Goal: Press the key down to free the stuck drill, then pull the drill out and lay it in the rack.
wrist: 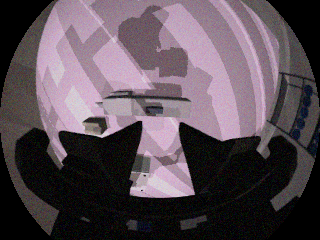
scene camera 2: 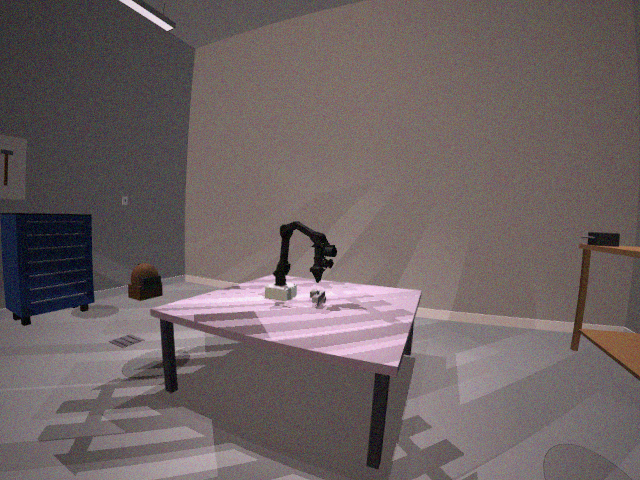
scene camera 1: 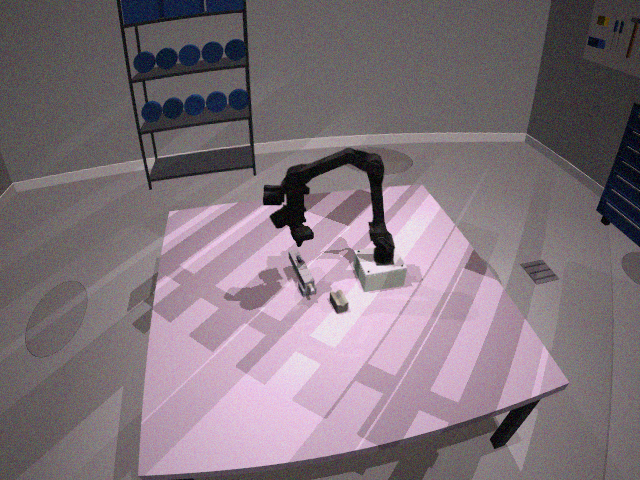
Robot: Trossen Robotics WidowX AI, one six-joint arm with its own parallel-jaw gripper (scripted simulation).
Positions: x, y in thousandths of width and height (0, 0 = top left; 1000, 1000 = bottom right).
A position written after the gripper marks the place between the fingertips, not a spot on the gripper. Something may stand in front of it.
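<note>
Visible here: the gripper (scene camera 1: 463, 505), which the wrist view (wrist: 502, 523) shows too.
</note>
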